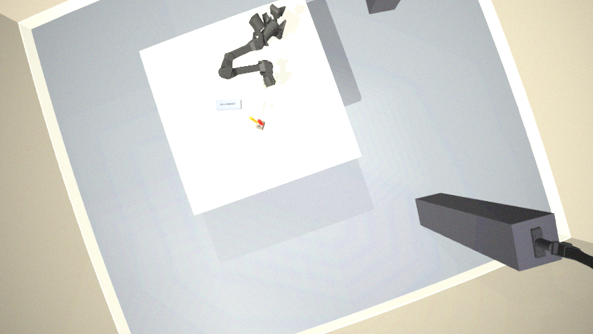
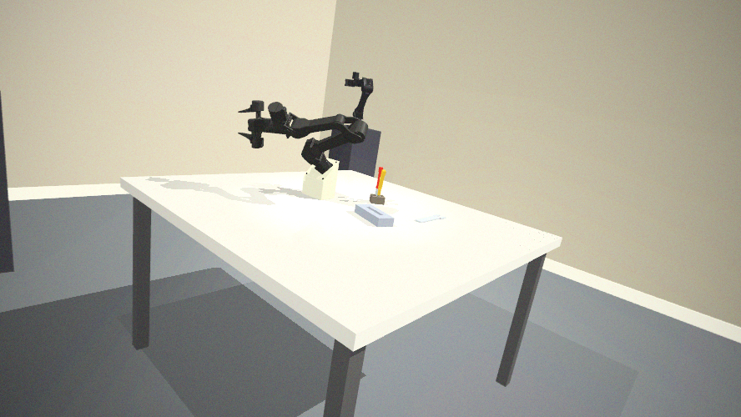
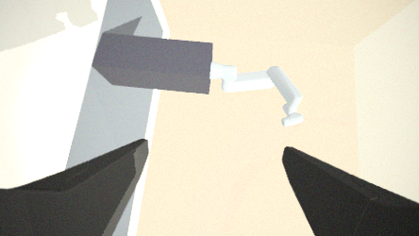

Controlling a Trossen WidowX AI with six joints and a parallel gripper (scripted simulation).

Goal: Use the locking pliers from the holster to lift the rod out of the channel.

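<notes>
The brown holster is 320 mm ahead of my gripper tip, 530 mm to the left of it and 260 mm below it. The rest, counted from my gripper tip: channel block: 510 mm ahead, 340 mm to the left, 250 mm below; rod: 570 mm ahead, 640 mm to the left, 270 mm below.
</notes>
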